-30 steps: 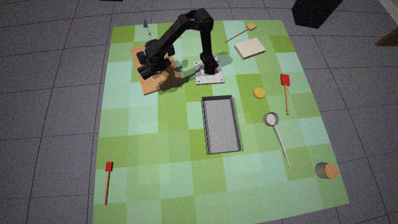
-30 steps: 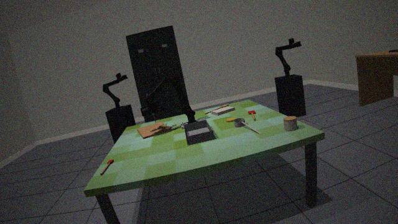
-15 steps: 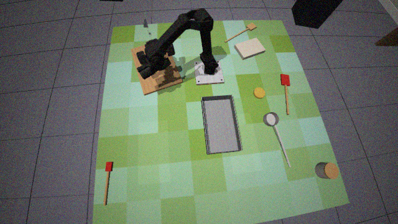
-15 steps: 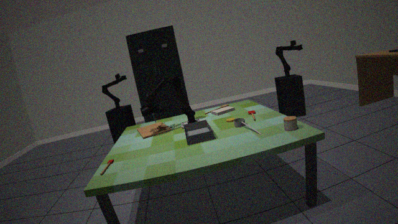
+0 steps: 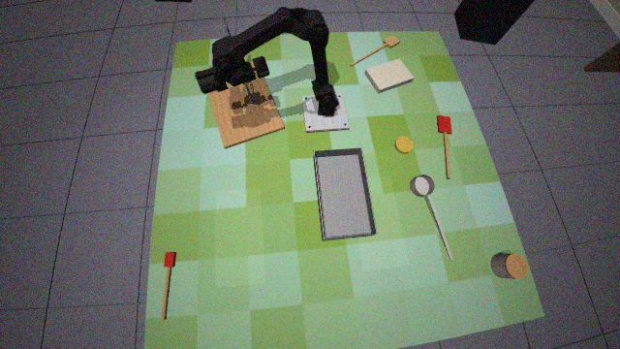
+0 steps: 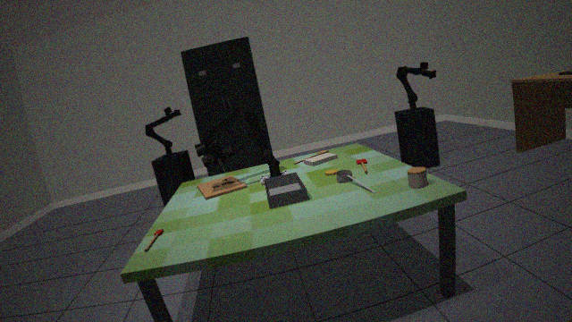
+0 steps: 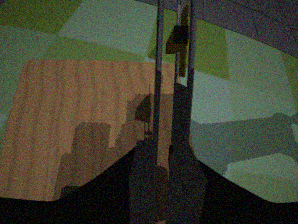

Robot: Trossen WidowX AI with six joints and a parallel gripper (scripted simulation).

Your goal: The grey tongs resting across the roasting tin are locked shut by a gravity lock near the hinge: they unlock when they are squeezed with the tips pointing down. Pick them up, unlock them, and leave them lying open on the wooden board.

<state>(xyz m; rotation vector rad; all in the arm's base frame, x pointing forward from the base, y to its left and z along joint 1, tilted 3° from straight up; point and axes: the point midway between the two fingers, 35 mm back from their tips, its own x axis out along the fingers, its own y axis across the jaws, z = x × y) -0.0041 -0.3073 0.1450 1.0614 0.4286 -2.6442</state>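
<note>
The wooden board is 30 mm ahead of my gripper tip, 30 mm to the right of it and 120 mm below it. Also, from my gripper tip: roasting tin: 380 mm ahead, 390 mm to the left, 100 mm below; then pale board: 180 mm behind, 580 mm to the left, 120 mm below; then yellow disc: 150 mm ahead, 630 mm to the left, 120 mm below.
</note>
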